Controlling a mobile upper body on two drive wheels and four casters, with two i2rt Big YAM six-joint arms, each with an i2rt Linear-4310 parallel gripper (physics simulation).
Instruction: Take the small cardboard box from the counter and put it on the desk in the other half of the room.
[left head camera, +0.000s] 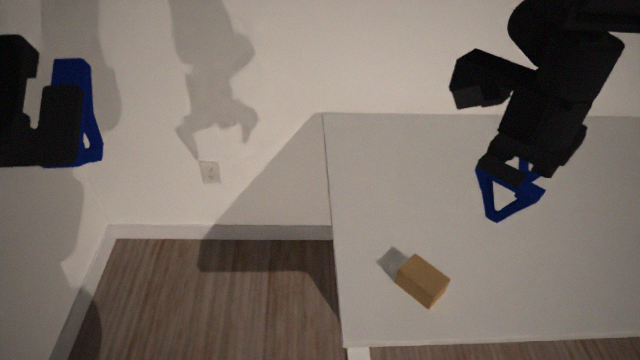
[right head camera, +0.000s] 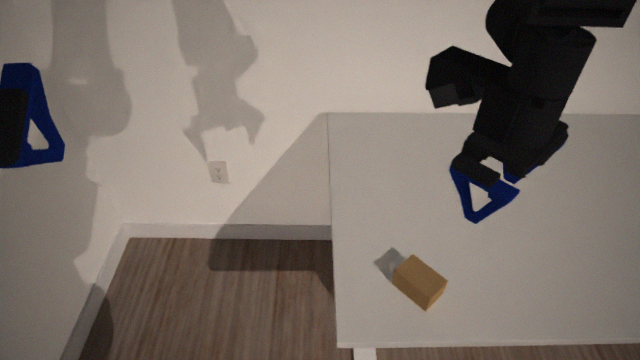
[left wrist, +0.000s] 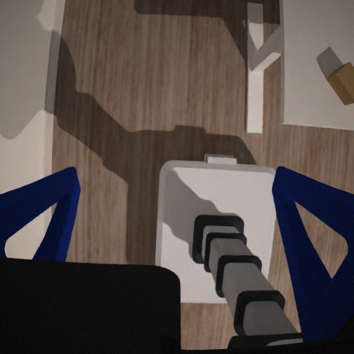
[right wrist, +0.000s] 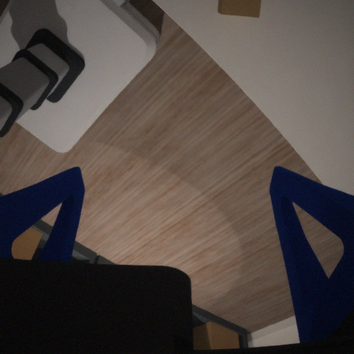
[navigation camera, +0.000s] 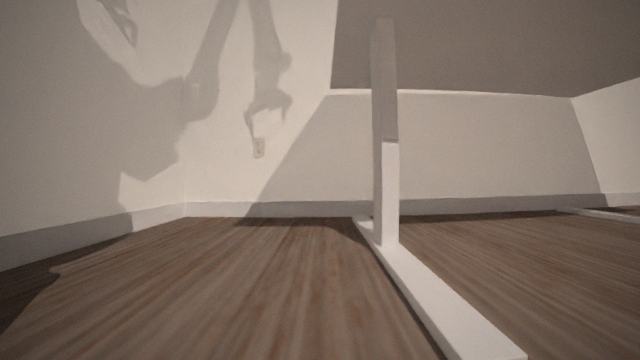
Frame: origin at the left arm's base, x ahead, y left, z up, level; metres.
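Where they show: left gripper, fingertip midpoint: (left head camera: 34, 154) (right head camera: 0, 155); right gripper, fingertip midpoint: (left head camera: 508, 199) (right head camera: 490, 199).
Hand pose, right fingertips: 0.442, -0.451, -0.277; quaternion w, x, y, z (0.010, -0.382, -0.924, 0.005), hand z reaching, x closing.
After its pixels a point has its place, as x, y, z.
The small cardboard box (left head camera: 422, 281) @[0.554, -0.449, -0.640] (right head camera: 420, 282) @[0.555, -0.452, -0.640] (left wrist: 344, 84) (right wrist: 240, 7) rests on the white desk (left head camera: 550, 300) @[0.538, -0.736, -0.690] (right head camera: 550, 300) @[0.546, -0.734, -0.690] (left wrist: 310, 110) (right wrist: 310, 100), near its left and front edges in the head views. In the left and right wrist views it is cut off by the frame edge. My right gripper (left head camera: 517, 190) @[0.442, -0.451, -0.277] (right head camera: 492, 189) @[0.442, -0.451, -0.277] (right wrist: 176, 177) is open and empty, above the desk and up and to the right of the box, apart from it. My left gripper (left wrist: 175, 177) is open and empty, left of the desk. The counter cannot be made out.
A white desk leg (navigation camera: 390, 195) @[0.795, -0.416, -1.236] stands on a long foot bar (navigation camera: 450, 300) in the navigation view. A white base plate (left wrist: 240, 190) (right wrist: 115, 55) carries a grey column. Brown boxes (right wrist: 217, 336) show at the right wrist view's bottom. Walls stand behind and at the left; one has an outlet (left head camera: 210, 172) @[1.257, 0.144, -1.008].
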